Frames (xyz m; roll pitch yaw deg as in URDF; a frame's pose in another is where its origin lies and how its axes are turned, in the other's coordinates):
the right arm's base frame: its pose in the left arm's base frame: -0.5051 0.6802 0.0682 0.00 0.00 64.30
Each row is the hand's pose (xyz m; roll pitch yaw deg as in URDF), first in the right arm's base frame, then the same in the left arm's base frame.
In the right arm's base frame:
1: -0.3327 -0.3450 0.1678 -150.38 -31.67 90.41
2: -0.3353 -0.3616 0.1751 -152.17 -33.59 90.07
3: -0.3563 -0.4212 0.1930 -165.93 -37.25 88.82
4: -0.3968 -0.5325 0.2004 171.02 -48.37 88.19
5: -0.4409 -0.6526 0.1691 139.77 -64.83 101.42
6: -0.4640 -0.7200 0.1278 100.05 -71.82 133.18
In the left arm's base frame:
1: -0.3385 0.2308 0.2360 -150.38 -31.67 154.71
2: -0.3247 0.2213 0.2433 -152.17 -33.59 154.37
3: -0.2801 0.1765 0.2612 -165.93 -37.25 153.12
4: -0.1974 0.0917 0.2686 171.02 -48.37 152.49
5: -0.1083 -0.0001 0.2373 139.77 -64.83 165.72
6: -0.0575 -0.0501 0.1960 100.05 -71.82 -162.52

